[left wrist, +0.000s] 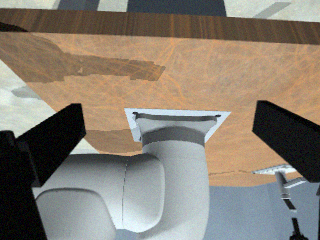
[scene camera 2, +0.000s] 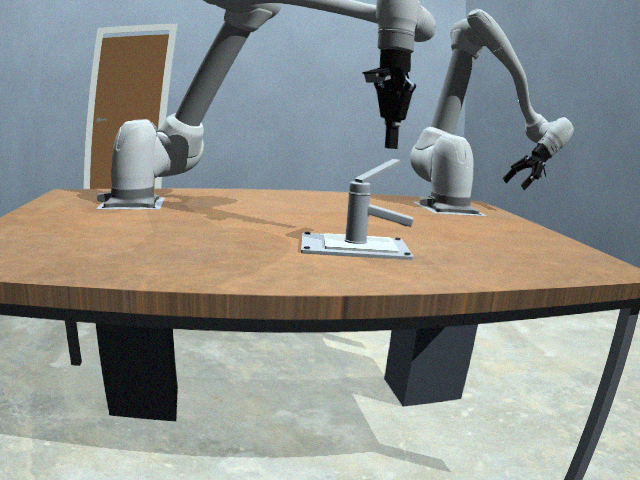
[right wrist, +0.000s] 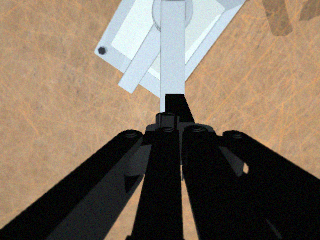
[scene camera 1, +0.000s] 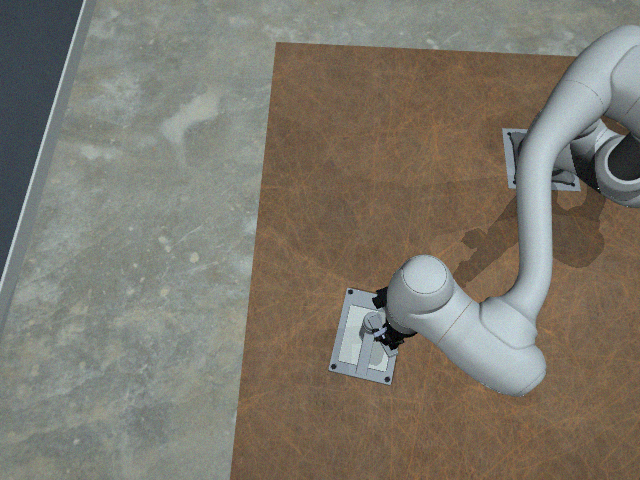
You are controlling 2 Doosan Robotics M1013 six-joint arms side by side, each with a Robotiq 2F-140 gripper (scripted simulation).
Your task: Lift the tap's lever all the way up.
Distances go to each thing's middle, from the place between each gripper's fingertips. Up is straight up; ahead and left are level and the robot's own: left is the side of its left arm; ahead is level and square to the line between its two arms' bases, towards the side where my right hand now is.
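My right hand is 9 cm above the flat lever [right wrist: 172, 38], 3 cm to the left of it and 1 cm short of it. Counted from my right hand, the grey tap [scene camera 2: 359, 208] is 14 cm below, 6 cm to the right and 3 cm ahead, while the bolted plate [scene camera 1: 354, 297] is 25 cm below, 8 cm to the right and 3 cm ahead.
The flat lever is 50 mm above my left hand [scene camera 2: 513, 184], 840 mm to the right of it and 570 mm ahead of it. From my left hand, the grey tap is 860 mm to the right and 590 mm ahead. The bolted plate is 110 mm below my left hand, 890 mm to the right of it and 590 mm ahead of it.
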